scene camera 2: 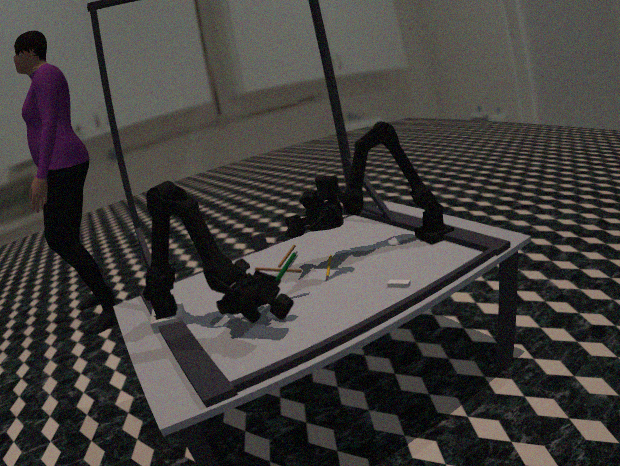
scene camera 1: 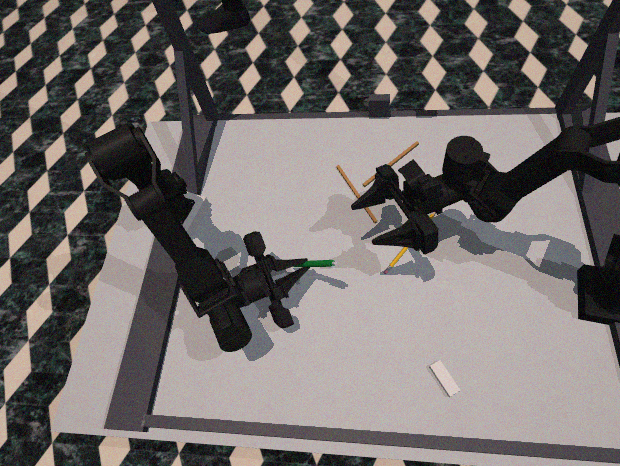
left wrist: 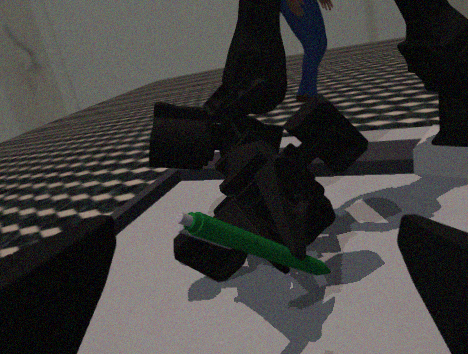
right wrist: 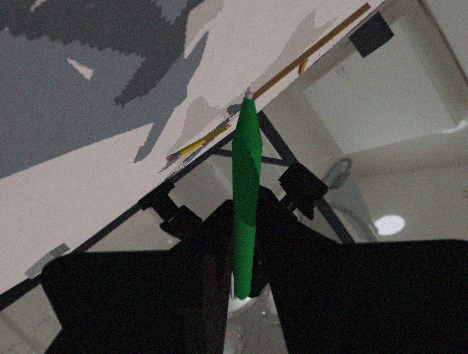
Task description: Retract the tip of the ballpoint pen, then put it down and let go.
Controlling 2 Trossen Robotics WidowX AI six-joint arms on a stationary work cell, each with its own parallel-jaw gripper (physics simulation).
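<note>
A green ballpoint pen is held above the table. A short silver tip shows at its tapered end in the right wrist view; its silver button end shows at the left in the left wrist view. Whether the button is pressed cannot be told. My right gripper is shut on the pen's barrel. My left gripper is open and empty, with the pen's button end in front of its spread fingers and apart from them.
A yellow pencil lies partly under the left gripper in scene camera 1. Two brown sticks, one long and another, lie behind it. A white block lies near the front table edge.
</note>
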